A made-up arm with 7 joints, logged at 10 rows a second.
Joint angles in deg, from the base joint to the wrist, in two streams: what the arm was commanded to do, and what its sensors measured. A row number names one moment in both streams.
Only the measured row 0 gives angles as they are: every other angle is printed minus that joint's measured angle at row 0.
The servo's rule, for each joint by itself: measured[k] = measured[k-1] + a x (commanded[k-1-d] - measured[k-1]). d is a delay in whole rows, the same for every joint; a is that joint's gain. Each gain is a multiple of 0.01, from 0.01 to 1. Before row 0 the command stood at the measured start. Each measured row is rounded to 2 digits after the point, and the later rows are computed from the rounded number. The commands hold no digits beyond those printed.
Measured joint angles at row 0: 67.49, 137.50, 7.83, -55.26, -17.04, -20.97, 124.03
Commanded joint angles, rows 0 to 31: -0.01, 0.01, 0.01, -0.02, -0.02, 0.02, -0.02; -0.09, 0.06, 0.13, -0.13, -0.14, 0.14, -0.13; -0.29, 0.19, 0.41, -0.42, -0.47, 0.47, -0.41; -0.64, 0.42, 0.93, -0.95, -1.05, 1.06, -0.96; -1.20, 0.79, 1.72, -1.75, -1.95, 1.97, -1.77; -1.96, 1.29, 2.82, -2.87, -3.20, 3.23, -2.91; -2.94, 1.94, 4.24, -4.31, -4.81, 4.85, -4.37; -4.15, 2.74, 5.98, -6.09, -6.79, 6.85, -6.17; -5.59, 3.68, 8.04, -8.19, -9.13, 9.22, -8.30; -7.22, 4.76, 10.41, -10.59, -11.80, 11.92, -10.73; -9.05, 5.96, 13.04, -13.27, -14.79, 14.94, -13.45; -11.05, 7.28, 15.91, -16.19, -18.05, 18.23, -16.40; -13.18, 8.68, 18.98, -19.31, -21.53, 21.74, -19.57; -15.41, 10.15, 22.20, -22.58, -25.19, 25.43, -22.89; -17.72, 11.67, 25.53, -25.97, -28.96, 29.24, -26.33; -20.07, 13.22, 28.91, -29.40, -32.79, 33.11, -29.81; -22.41, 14.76, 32.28, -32.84, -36.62, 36.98, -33.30; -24.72, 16.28, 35.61, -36.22, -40.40, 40.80, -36.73; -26.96, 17.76, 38.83, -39.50, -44.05, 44.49, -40.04; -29.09, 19.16, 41.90, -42.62, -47.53, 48.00, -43.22; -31.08, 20.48, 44.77, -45.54, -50.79, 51.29, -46.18; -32.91, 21.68, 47.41, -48.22, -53.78, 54.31, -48.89; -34.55, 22.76, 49.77, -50.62, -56.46, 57.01, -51.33; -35.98, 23.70, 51.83, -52.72, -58.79, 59.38, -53.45; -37.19, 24.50, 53.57, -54.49, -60.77, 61.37, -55.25; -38.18, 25.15, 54.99, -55.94, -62.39, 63.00, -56.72; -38.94, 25.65, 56.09, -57.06, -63.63, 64.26, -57.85; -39.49, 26.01, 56.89, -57.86, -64.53, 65.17, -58.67; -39.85, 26.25, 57.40, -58.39, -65.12, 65.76, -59.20; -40.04, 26.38, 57.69, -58.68, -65.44, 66.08, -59.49; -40.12, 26.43, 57.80, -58.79, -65.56, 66.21, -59.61; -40.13, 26.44, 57.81, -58.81, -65.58, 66.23, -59.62
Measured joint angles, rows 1 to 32: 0.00, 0.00, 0.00, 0.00, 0.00, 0.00, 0.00; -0.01, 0.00, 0.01, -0.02, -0.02, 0.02, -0.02; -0.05, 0.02, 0.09, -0.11, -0.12, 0.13, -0.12; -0.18, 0.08, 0.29, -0.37, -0.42, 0.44, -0.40; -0.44, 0.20, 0.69, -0.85, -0.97, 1.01, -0.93; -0.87, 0.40, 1.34, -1.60, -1.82, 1.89, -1.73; -1.48, 0.70, 2.27, -2.65, -3.02, 3.12, -2.85; -2.30, 1.12, 3.51, -4.03, -4.58, 4.71, -4.29; -3.34, 1.67, 5.07, -5.74, -6.50, 6.68, -6.08; -4.60, 2.35, 6.94, -7.77, -8.79, 9.02, -8.19; -6.07, 3.17, 9.13, -10.11, -11.41, 11.69, -10.60; -7.74, 4.12, 11.59, -12.73, -14.35, 14.68, -13.31; -9.59, 5.19, 14.31, -15.60, -17.57, 17.95, -16.25; -11.60, 6.38, 17.25, -18.68, -21.02, 21.44, -19.40; -13.73, 7.66, 20.37, -21.92, -24.65, 25.11, -22.72; -15.96, 9.02, 23.62, -25.28, -28.40, 28.91, -26.15; -18.26, 10.45, 26.95, -28.70, -32.22, 32.77, -29.63; -20.58, 11.92, 30.31, -32.14, -36.05, 36.64, -33.12; -22.90, 13.40, 33.65, -35.53, -39.83, 40.47, -36.55; -25.17, 14.88, 36.91, -38.83, -43.50, 44.17, -39.87; -27.37, 16.34, 40.05, -41.98, -47.01, 47.69, -43.05; -29.45, 17.75, 43.02, -44.93, -50.30, 51.00, -46.02; -31.39, 19.09, 45.79, -47.66, -53.33, 54.05, -48.75; -33.16, 20.34, 48.30, -50.12, -56.05, 56.77, -51.20; -34.74, 21.48, 50.52, -52.28, -58.43, 59.17, -53.34; -36.11, 22.51, 52.44, -54.11, -60.47, 61.19, -55.15; -37.27, 23.41, 54.05, -55.63, -62.14, 62.86, -56.64; -38.21, 24.17, 55.34, -56.82, -63.44, 64.15, -57.79; -38.93, 24.80, 56.32, -57.68, -64.39, 65.09, -58.63; -39.45, 25.29, 57.00, -58.27, -65.03, 65.71, -59.17; -39.78, 25.66, 57.43, -58.61, -65.39, 66.05, -59.47; -39.97, 25.92, 57.66, -58.76, -65.54, 66.20, -59.60
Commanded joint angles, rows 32 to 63: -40.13, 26.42, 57.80, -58.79, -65.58, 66.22, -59.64; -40.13, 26.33, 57.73, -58.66, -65.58, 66.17, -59.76; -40.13, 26.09, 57.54, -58.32, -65.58, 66.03, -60.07; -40.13, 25.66, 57.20, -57.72, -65.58, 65.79, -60.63; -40.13, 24.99, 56.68, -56.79, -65.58, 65.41, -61.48; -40.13, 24.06, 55.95, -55.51, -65.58, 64.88, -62.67; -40.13, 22.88, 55.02, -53.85, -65.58, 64.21, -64.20; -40.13, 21.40, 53.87, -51.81, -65.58, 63.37, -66.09; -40.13, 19.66, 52.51, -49.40, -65.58, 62.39, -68.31; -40.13, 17.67, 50.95, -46.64, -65.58, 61.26, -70.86; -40.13, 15.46, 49.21, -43.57, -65.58, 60.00, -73.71; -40.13, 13.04, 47.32, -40.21, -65.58, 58.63, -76.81; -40.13, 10.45, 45.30, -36.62, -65.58, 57.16, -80.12; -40.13, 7.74, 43.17, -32.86, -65.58, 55.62, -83.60; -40.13, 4.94, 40.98, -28.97, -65.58, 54.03, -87.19; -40.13, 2.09, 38.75, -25.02, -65.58, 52.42, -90.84; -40.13, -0.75, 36.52, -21.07, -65.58, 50.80, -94.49; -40.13, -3.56, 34.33, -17.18, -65.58, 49.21, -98.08; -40.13, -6.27, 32.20, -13.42, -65.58, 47.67, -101.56; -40.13, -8.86, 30.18, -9.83, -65.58, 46.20, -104.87; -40.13, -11.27, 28.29, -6.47, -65.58, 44.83, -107.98; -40.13, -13.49, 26.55, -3.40, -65.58, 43.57, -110.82; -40.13, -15.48, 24.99, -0.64, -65.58, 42.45, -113.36; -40.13, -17.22, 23.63, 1.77, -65.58, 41.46, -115.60; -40.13, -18.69, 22.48, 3.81, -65.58, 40.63, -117.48; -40.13, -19.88, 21.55, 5.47, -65.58, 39.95, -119.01; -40.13, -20.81, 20.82, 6.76, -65.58, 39.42, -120.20; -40.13, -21.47, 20.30, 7.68, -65.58, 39.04, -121.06; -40.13, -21.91, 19.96, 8.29, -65.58, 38.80, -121.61; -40.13, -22.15, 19.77, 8.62, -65.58, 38.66, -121.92; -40.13, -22.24, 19.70, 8.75, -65.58, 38.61, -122.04; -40.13, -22.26, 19.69, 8.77, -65.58, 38.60, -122.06
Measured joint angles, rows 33 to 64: -40.06, 26.10, 57.75, -58.80, -65.57, 66.23, -59.62; -40.10, 26.21, 57.78, -58.79, -65.58, 66.22, -59.64; -40.12, 26.25, 57.75, -58.68, -65.58, 66.17, -59.75; -40.13, 26.20, 57.62, -58.38, -65.58, 66.04, -60.05; -40.13, 26.02, 57.36, -57.83, -65.58, 65.81, -60.60; -40.13, 25.67, 56.93, -56.97, -65.58, 65.44, -61.44; -40.13, 25.12, 56.31, -55.76, -65.58, 64.92, -62.61; -40.13, 24.36, 55.50, -54.17, -65.58, 64.27, -64.12; -40.13, 23.35, 54.47, -52.21, -65.58, 63.44, -65.99; -40.13, 22.10, 53.24, -49.88, -65.58, 62.47, -68.19; -40.13, 20.59, 51.80, -47.19, -65.58, 61.36, -70.73; -40.13, 18.85, 50.17, -44.19, -65.58, 60.11, -73.56; -40.13, 16.87, 48.37, -40.89, -65.58, 58.75, -76.65; -40.13, 14.69, 46.44, -37.35, -65.58, 57.29, -79.95; -40.13, 12.33, 44.38, -33.62, -65.58, 55.75, -83.42; -40.13, 9.82, 42.24, -29.76, -65.58, 54.17, -87.00; -40.13, 7.19, 40.04, -25.83, -65.58, 52.56, -90.65; -40.13, 4.49, 37.82, -21.88, -65.58, 50.94, -94.30; -40.13, 1.75, 35.62, -17.98, -65.58, 49.35, -97.89; -40.13, -0.98, 33.47, -14.20, -65.58, 47.80, -101.38; -40.13, -3.66, 31.40, -10.57, -65.58, 46.33, -104.70; -40.13, -6.25, 29.44, -7.17, -65.58, 44.95, -107.82; -40.13, -8.71, 27.62, -4.04, -65.58, 43.68, -110.67; -40.13, -11.01, 25.96, -1.22, -65.58, 42.55, -113.23; -40.13, -13.12, 24.49, 1.26, -65.58, 41.55, -115.48; -40.13, -15.01, 23.22, 3.38, -65.58, 40.70, -117.38; -40.13, -16.67, 22.17, 5.11, -65.58, 40.01, -118.93; -40.13, -18.08, 21.32, 6.48, -65.58, 39.47, -120.14; -40.13, -19.23, 20.68, 7.48, -65.58, 39.07, -121.01; -40.13, -20.14, 20.23, 8.15, -65.58, 38.82, -121.58; -40.13, -20.82, 19.94, 8.54, -65.58, 38.67, -121.90; -40.13, -21.30, 19.79, 8.71, -65.58, 38.61, -122.03
